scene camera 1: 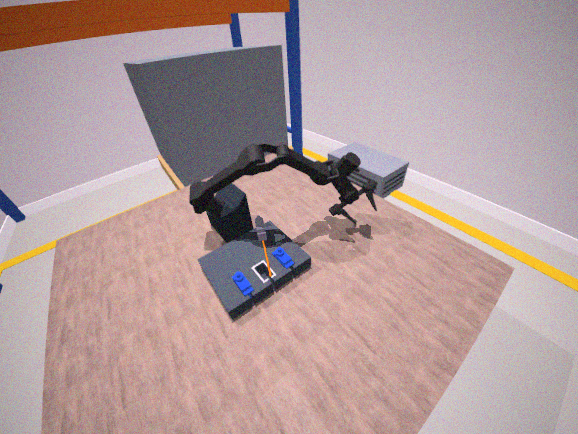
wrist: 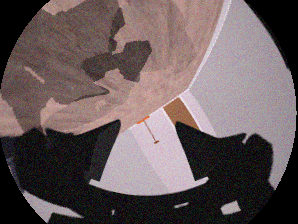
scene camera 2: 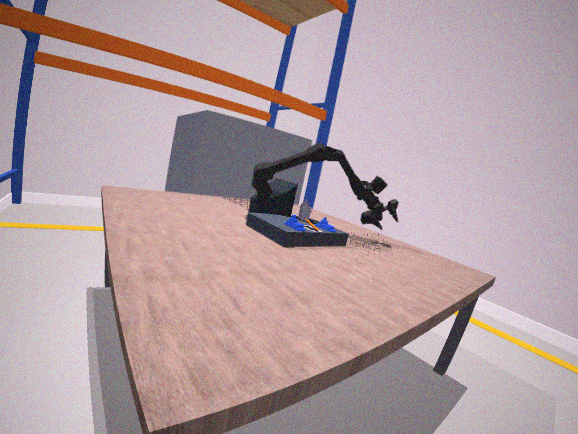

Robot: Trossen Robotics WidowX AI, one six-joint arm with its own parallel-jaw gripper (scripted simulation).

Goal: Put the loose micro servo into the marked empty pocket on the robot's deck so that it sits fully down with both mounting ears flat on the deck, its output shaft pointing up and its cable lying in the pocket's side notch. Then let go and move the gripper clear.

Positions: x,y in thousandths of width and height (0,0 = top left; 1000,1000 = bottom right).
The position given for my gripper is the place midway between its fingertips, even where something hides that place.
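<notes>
Gripper (scene camera 1: 634,501), (wrist: 498,551): visible in scene camera 1 and in the wrist view. My gripper is open and holds nothing.
</notes>
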